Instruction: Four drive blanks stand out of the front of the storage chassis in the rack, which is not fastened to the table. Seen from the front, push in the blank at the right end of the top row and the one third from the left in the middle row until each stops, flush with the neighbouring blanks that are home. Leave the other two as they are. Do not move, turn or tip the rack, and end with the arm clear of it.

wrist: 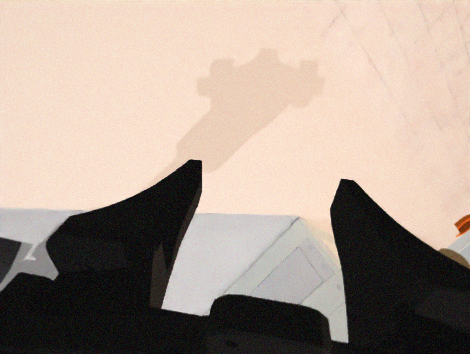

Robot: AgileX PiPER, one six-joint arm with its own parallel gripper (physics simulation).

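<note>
My gripper (267, 185) is open, its two black fingers wide apart with no thing between the tips. Below and behind the fingertips, at the lower middle, part of a light grey box-like body (230, 250) shows, with a pale edge and an outlined rectangular panel (292, 272). It may be the rack or chassis; I cannot tell which. The fingers and the gripper's body hide much of it. I cannot make out the four drive blanks or their rows in this view, nor whether any stands out.
A shadow (250, 100) of the arm and gripper falls on the pale surface ahead. A small orange piece (464, 225) and a brown rounded thing (454, 256) show at the right edge. Grey and dark shapes show at the lower left. Faint lines cross the surface at the upper right.
</note>
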